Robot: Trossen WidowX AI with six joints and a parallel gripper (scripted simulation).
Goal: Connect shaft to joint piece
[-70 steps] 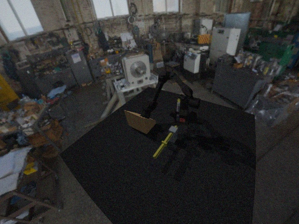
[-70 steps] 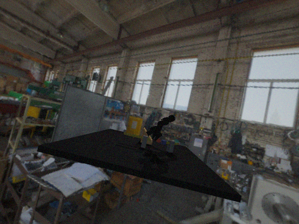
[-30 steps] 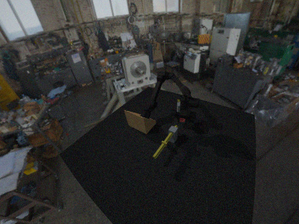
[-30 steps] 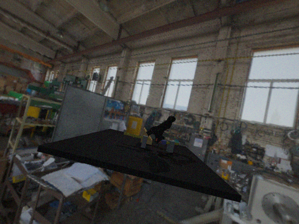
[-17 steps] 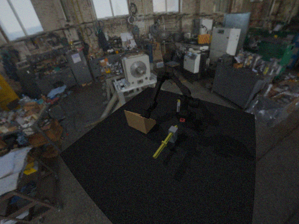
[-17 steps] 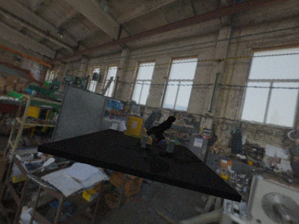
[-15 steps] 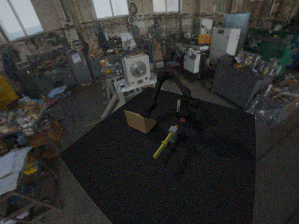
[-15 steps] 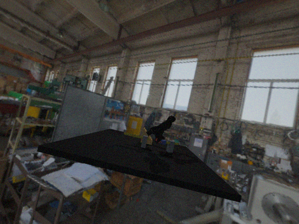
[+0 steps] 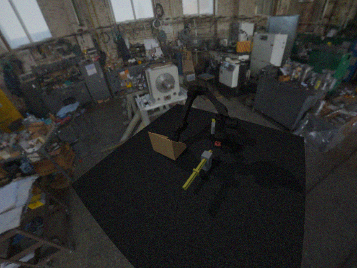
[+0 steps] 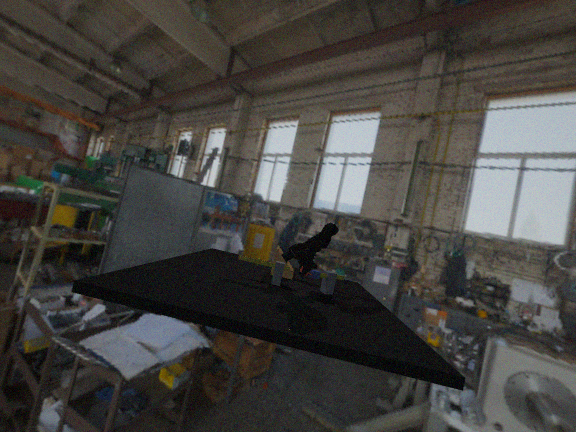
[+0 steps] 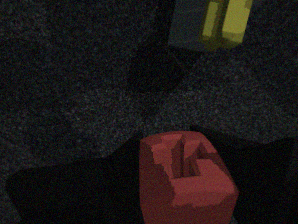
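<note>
The red square joint piece lies 10 mm behind my gripper tip, 20 mm to the left of it and 30 mm above it.
</note>
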